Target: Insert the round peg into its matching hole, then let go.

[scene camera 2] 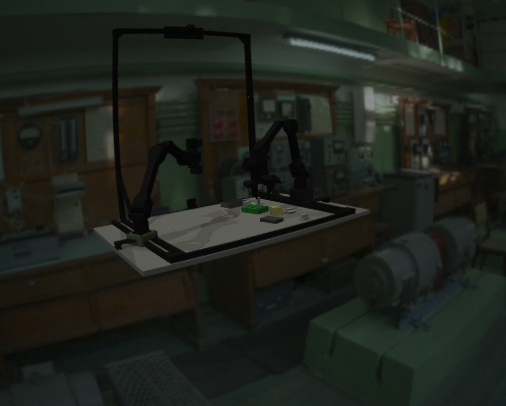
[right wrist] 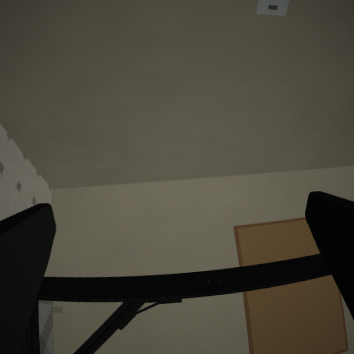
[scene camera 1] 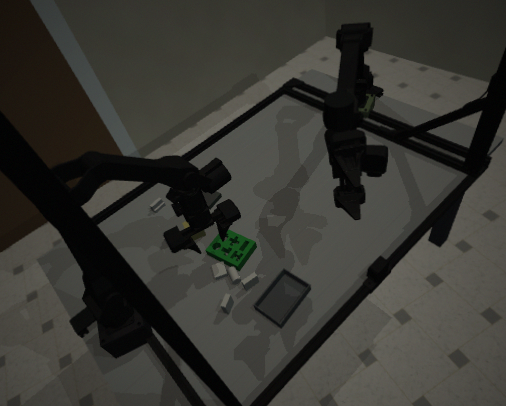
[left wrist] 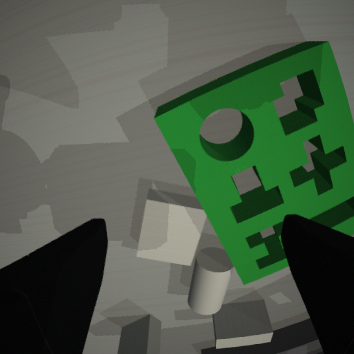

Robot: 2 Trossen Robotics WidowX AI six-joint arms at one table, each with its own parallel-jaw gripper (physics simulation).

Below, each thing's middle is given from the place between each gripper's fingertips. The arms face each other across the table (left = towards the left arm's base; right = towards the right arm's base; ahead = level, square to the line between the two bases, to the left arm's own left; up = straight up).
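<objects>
Left hand: 50 mm above green hole board (scene camera 1: 243, 250), 40 mm to the left of it, 10 mm past it. Dark tray (scene camera 1: 279, 301), from left hand: 220 mm behind, 20 mm to the right, 50 mm below. By its middle, green hole board is nearer to my left hand than to my right hand.
Right hand: 280 mm above dark tray, 140 mm to the right of it, 110 mm short of it. Green hole board, from right hand: 310 mm ahead, 280 mm below, 110 mm to the left. Going by their middles, dark tray nearest to my right hand of the things named here.
</objects>
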